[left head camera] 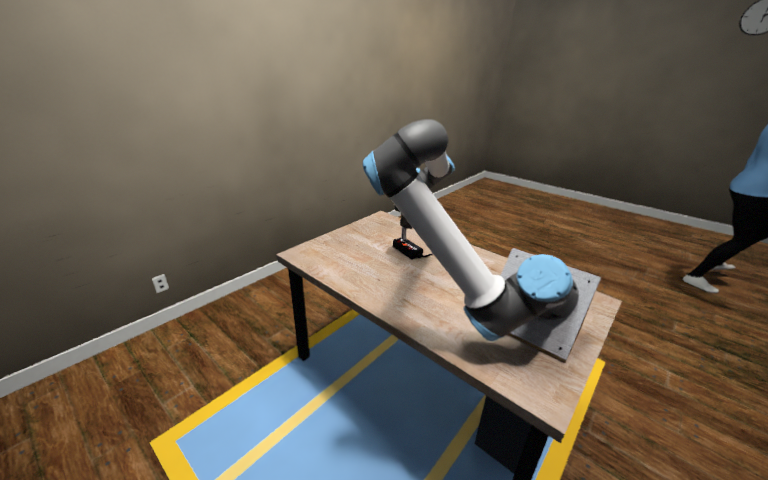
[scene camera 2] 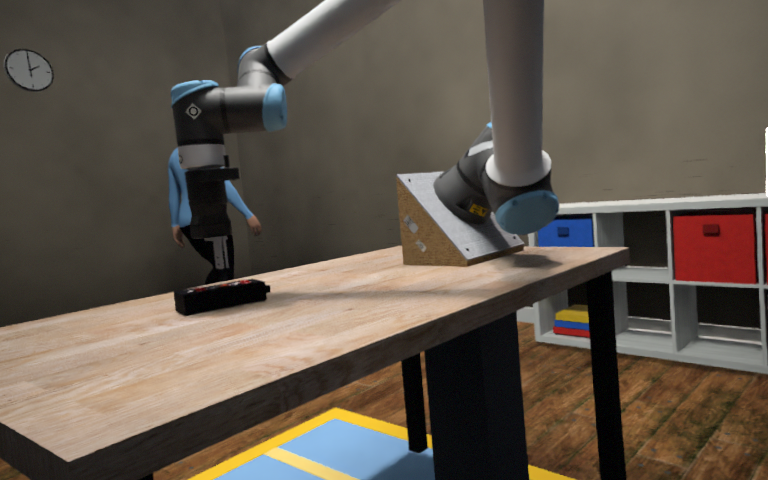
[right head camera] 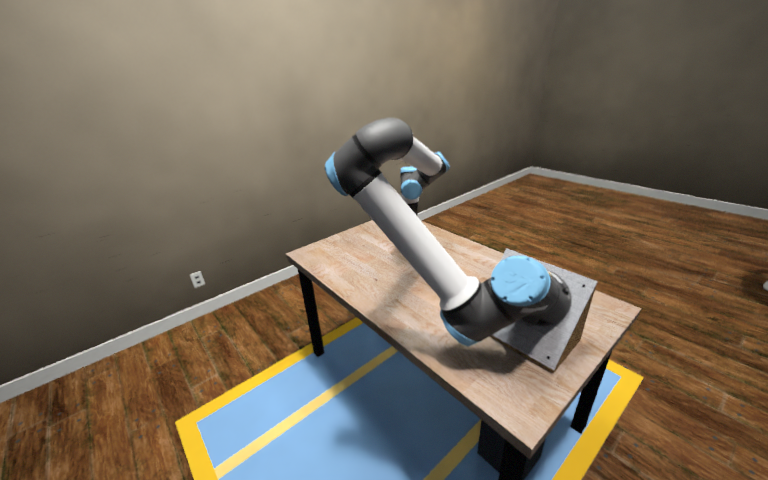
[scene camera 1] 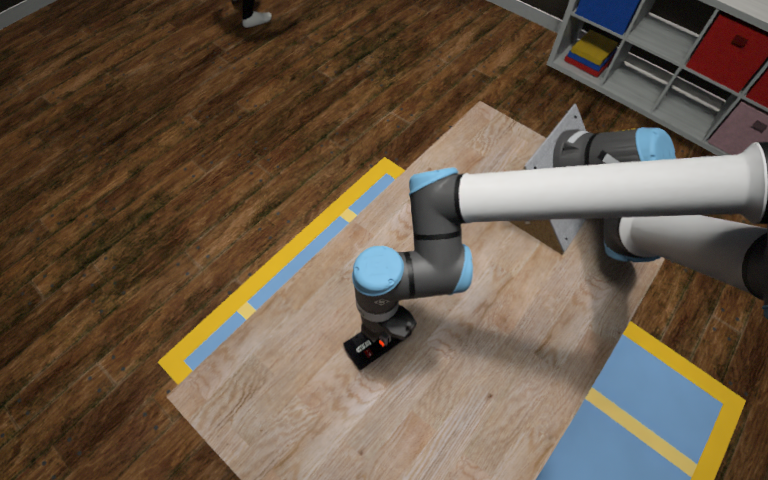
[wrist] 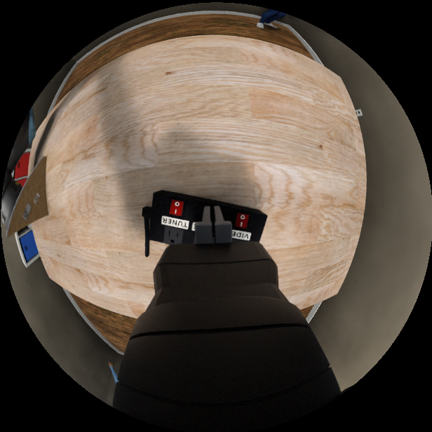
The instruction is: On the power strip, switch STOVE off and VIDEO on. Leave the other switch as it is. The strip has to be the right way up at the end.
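Seen in the pictures: gripper, fingertip midpoint: (left head camera: pixel 403 238) (scene camera 2: pixel 222 268) (scene camera 1: pixel 385 340); arm's base, origin of the base link: (scene camera 2: pixel 460 200) (scene camera 1: pixel 570 162).
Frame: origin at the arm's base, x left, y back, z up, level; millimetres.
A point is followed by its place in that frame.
Note:
The black power strip (left head camera: pixel 407 249) {x 10, y -710, z -124 mm} (scene camera 1: pixel 355 355) {x -30, y -823, z -122 mm} (scene camera 2: pixel 220 298) {x 6, y -764, z -141 mm} (wrist: pixel 192 210) lies on the table with its switches facing up. In the wrist view the TUNER switch (wrist: pixel 176 207) and the VIDEO switch (wrist: pixel 242 220) are dark red and unlit. My gripper (wrist: pixel 211 215) (scene camera 2: pixel 223 268) {x 2, y -751, z -81 mm} (left head camera: pixel 403 236) {x 2, y -751, z -81 mm} is shut and empty, its fingers pointing down over the middle of the strip, at or just above its top; contact cannot be told. The fingers hide the STOVE switch in the wrist view. In scene camera 1 an orange-lit switch (scene camera 1: pixel 381 342) {x -10, y -752, z -118 mm} shows beside the gripper. The arm hides the strip in the right head view.
A short black cord (wrist: pixel 147 232) leaves the strip's TUNER end. The arm's slanted base mount (scene camera 2: pixel 433 232) {x 54, y -178, z -73 mm} (scene camera 1: pixel 566 226) {x 110, y -117, z -102 mm} stands on the wooden table (left head camera: pixel 339 266) {x 344, y -850, z -163 mm} (scene camera 2: pixel 317 339) {x 393, y -795, z -163 mm}. A shelf unit (scene camera 2: pixel 673 316) stands beyond the table. A person (left head camera: pixel 750 198) (scene camera 2: pixel 180 198) stands beyond the table.

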